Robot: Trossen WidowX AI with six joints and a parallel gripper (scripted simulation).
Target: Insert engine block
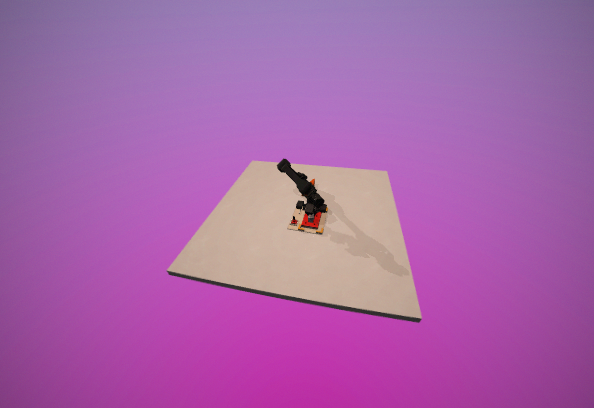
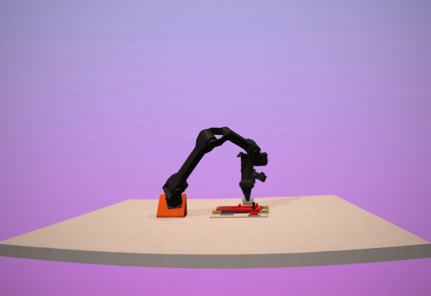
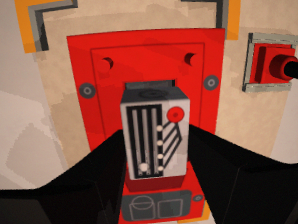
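Right now the grey engine block is 1 cm below my gripper tip.
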